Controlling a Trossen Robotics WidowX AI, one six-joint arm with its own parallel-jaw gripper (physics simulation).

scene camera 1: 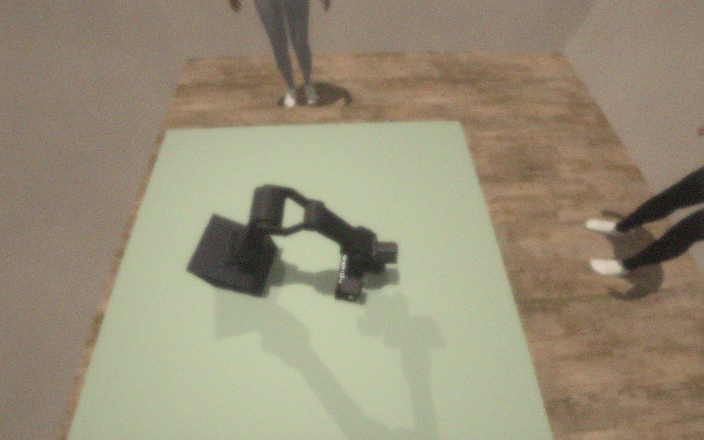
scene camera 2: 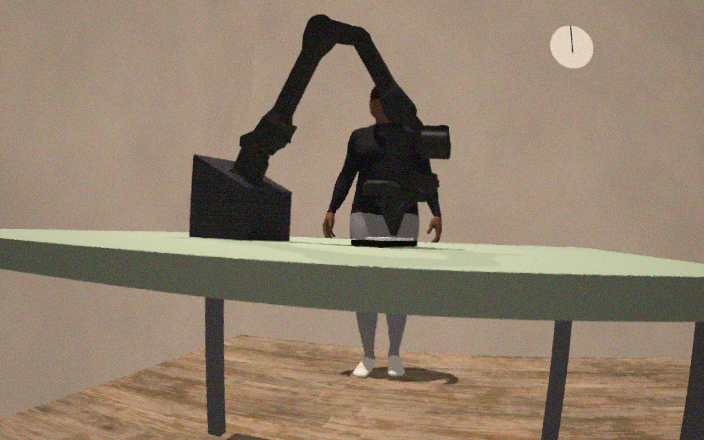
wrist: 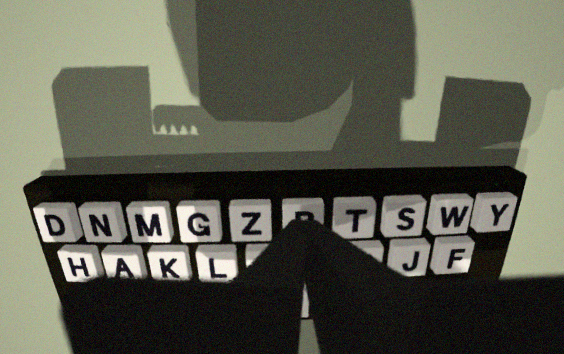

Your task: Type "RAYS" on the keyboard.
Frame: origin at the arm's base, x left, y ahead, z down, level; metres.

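Where they show: gripper, fingertip midpoint: [scene camera 1: 354, 272] [scene camera 2: 393, 235] [wrist: 302, 232]; arm's base, link origin: [scene camera 1: 235, 254] [scene camera 2: 245, 175].
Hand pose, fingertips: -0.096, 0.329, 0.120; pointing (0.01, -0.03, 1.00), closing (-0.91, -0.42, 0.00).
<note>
Things, the pixels of their top centre, and the offset from my fingertips, as dx, dy, dz. Level surfaces: height alone.
- black keyboard, top centre: [wrist: 278, 266] [scene camera 2: 386, 237] [scene camera 1: 349, 269] +0.015, -0.013, +0.005
- R key, top centre: [wrist: 303, 222] -0.001, +0.001, +0.005
- S key, top centre: [wrist: 405, 219] -0.035, -0.013, +0.005
- Y key, top centre: [wrist: 497, 215] -0.070, -0.027, +0.005
- T key, top centre: [wrist: 355, 221] -0.018, -0.006, +0.005
- Z key, top centre: [wrist: 250, 223] +0.016, +0.008, +0.005
- green table, surface height: dz +0.022
The black keyboard [scene camera 1: 342, 269] [scene camera 2: 358, 242] [wrist: 225, 186] with white letter keys lies flat on the table. My gripper [scene camera 2: 395, 232] [wrist: 302, 232] is shut and empty, pointing down at the keyboard. In the wrist view its tips cover the lower part of the R key [wrist: 303, 206]; I cannot tell whether they touch it. The S key [wrist: 404, 218] and the Y key [wrist: 497, 214] are right of the tips in the top row. The A key [wrist: 122, 265] is in the second row at the left. The fingers hide part of the second row and most of the keys below.
The T key [wrist: 354, 218] is right of R and the Z key [wrist: 250, 221] is left. The arm's dark base block [scene camera 1: 228, 254] [scene camera 2: 238, 210] stands on the green table [scene camera 1: 415, 171] [scene camera 2: 519, 259]. A person [scene camera 1: 295, 41] [scene camera 2: 363, 155] stands behind the table; another person's legs [scene camera 1: 669, 207] show at the right.
</note>
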